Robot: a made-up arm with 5 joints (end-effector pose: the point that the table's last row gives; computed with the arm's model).
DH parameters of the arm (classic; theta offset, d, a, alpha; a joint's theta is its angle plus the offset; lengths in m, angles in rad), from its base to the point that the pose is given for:
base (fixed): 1.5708 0.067 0 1.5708
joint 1: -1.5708 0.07 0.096 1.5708
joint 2: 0 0.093 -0.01 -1.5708
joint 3: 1.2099 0 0.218 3.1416
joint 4: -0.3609 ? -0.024 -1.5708
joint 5: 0.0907 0 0.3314 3.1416
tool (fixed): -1.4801 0.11 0 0
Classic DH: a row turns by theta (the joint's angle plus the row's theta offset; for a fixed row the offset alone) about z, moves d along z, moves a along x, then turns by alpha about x.
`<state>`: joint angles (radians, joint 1 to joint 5).
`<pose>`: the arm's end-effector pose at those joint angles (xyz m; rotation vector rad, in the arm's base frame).
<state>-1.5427 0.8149 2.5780 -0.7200 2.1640</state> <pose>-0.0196 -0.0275 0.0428 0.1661 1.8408 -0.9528</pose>
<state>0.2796 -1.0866 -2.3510 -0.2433 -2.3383</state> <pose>-0.1207 -0.1854 0.4294 0.2460 -1.9134 -1.8326</pose>
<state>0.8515 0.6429 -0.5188 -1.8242 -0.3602</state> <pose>-0.3094 0.1508 -0.0421 1.9161 -1.1301 0.3752</pose>
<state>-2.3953 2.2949 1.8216 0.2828 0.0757</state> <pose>-0.1873 -0.2894 0.6294 -0.4638 0.8711 2.0853</pose>
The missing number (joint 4, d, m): 0.269
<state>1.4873 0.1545 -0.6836 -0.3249 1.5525</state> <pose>0.1398 0.1448 0.0651 0.9745 0.8029 -1.4960</pose>
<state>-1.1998 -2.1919 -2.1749 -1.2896 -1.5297</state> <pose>0.3692 0.3324 0.3837 0.8746 2.4539 0.1598</pose>
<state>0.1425 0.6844 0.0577 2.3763 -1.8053</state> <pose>-0.3436 0.3176 -0.4263 -1.4506 1.4044 0.3533</pose>
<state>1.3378 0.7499 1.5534 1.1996 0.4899</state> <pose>-0.2688 -0.0929 0.2811 1.7797 -0.3405 -0.7494</pose>
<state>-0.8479 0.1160 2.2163 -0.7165 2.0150</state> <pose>0.0777 -0.0095 0.0430 1.1723 1.9461 -1.0436</pose>
